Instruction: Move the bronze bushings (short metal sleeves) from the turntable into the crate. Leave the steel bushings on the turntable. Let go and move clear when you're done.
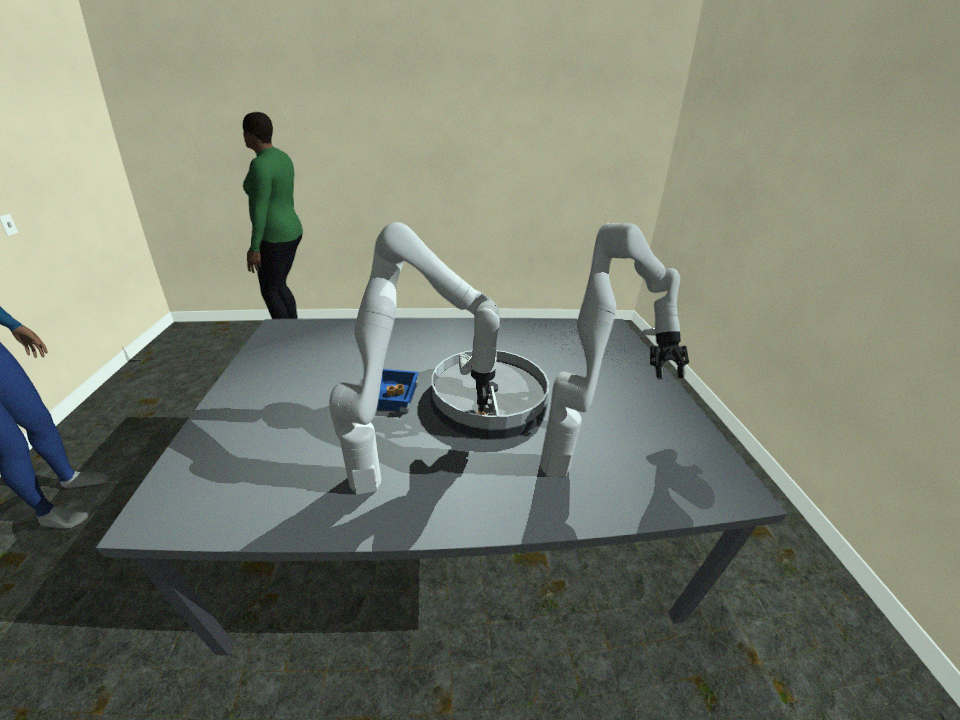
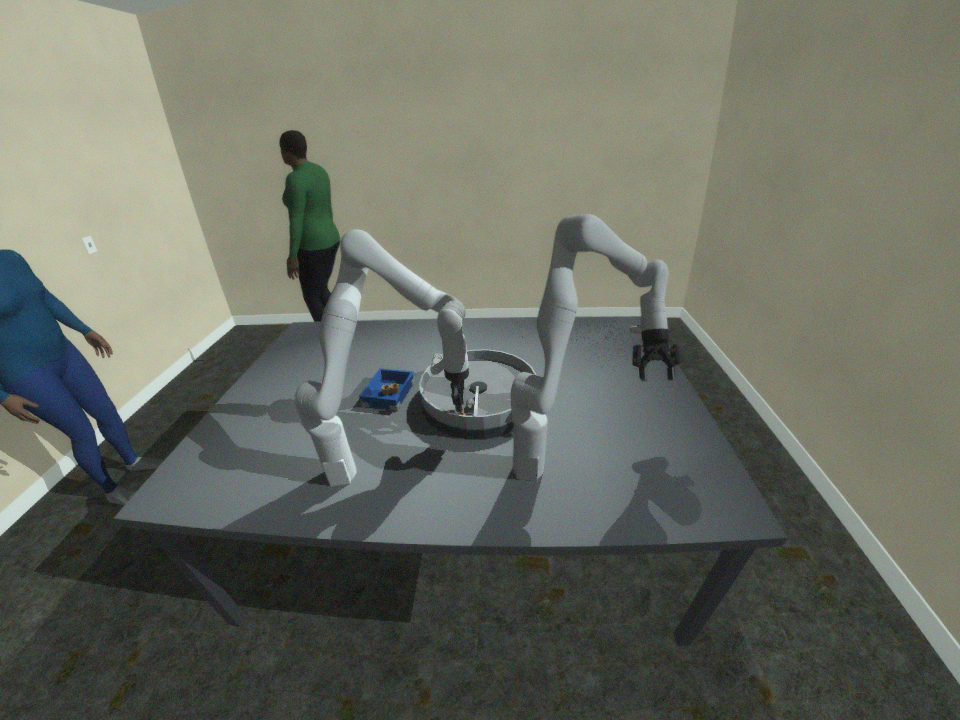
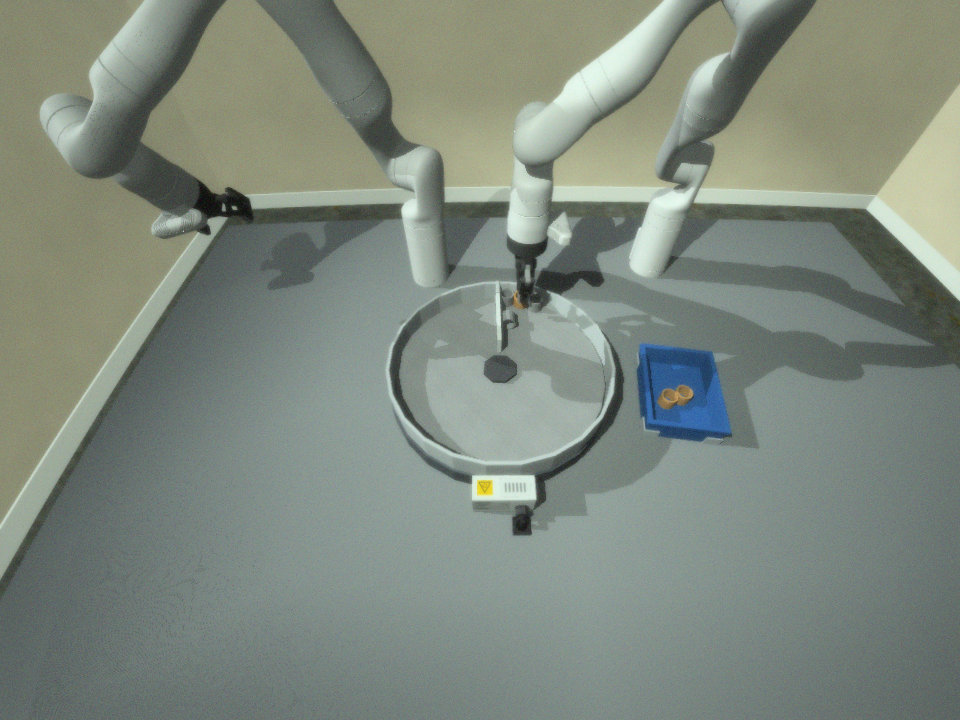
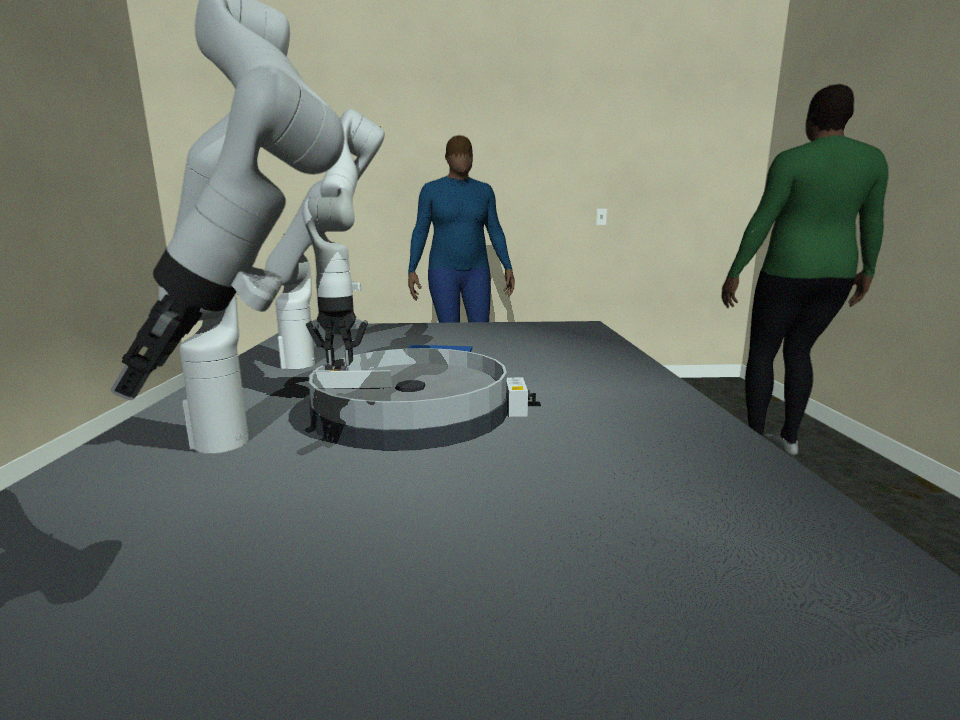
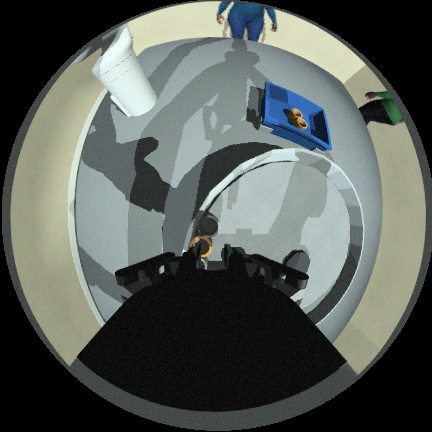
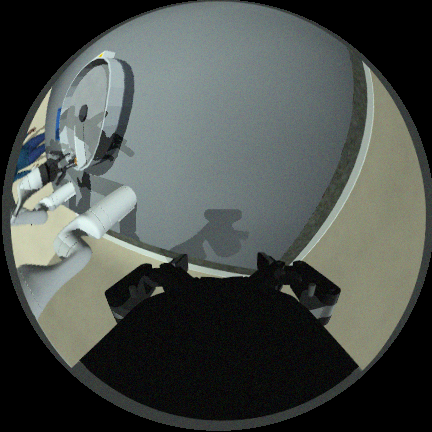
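Where they show: left gripper, fingertip midpoint: (image 1: 480, 407) (image 2: 459, 407) (image 3: 522, 296) (image 4: 340, 365) (image 5: 212, 250) (image 6: 71, 158); right gripper, fingertip midpoint: (image 1: 671, 378) (image 2: 657, 380) (image 3: 229, 224) (image 4: 138, 377) (image 6: 221, 261); left arm's base, link origin: (image 1: 365, 480) (image 2: 341, 473) (image 3: 646, 266) (image 4: 298, 365) (image 5: 142, 103) (image 6: 71, 187); right arm's base, link origin: (image 1: 554, 465) (image 2: 528, 468) (image 3: 431, 275) (image 4: 222, 443) (image 6: 127, 195).
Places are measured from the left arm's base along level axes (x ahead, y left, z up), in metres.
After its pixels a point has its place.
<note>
The grey turntable (image 3: 457, 410) @[x 0.342, y -0.576, z 0.053 m] holds a bronze bushing (image 3: 517, 303) @[x 0.120, y -0.399, z 0.067 m] (image 5: 210, 250) @[x 0.122, y -0.397, z 0.079 m] near its rim, with steel bushings (image 3: 535, 304) @[x 0.141, y -0.366, z 0.077 m] (image 5: 208, 226) (image 3: 509, 318) @[x 0.175, y -0.433, z 0.085 m] around it. My left gripper (image 1: 483, 407) @[x 0.125, y -0.392, z 0.093 m] (image 3: 525, 298) @[x 0.125, y -0.392, z 0.093 m] (image 4: 338, 364) @[x 0.125, y -0.392, z 0.093 m] (image 5: 212, 250) @[x 0.125, y -0.392, z 0.093 m] is low over them, fingers apart; one finger overlaps the bronze bushing, and whether it touches is hidden. Two bronze bushings (image 3: 667, 399) @[x 0.404, y -0.180, z 0.030 m] (image 3: 684, 395) @[x 0.392, y -0.125, z 0.008 m] stand side by side in the blue crate (image 3: 722, 409) @[x 0.457, y -0.102, z 0.050 m] (image 5: 292, 138) @[x 0.358, y -0.209, z 0.012 m]. My right gripper (image 1: 669, 373) @[x -0.076, y -0.953, z 0.240 m] (image 2: 657, 375) @[x -0.076, y -0.953, z 0.240 m] (image 6: 221, 261) @[x -0.076, y -0.953, z 0.240 m] is open and empty, high and far from the turntable.
A pale upright divider (image 3: 498, 329) @[x 0.205, y -0.465, z 0.093 m] stands beside the bushings, running from the rim toward the dark hub (image 3: 500, 368) @[x 0.276, y -0.478, z 0.061 m]. A white box with a yellow label (image 3: 504, 489) @[x 0.504, y -0.533, z 0.058 m] sits outside the rim. Two people (image 4: 459, 224) (image 4: 826, 201) stand beyond the table.
</note>
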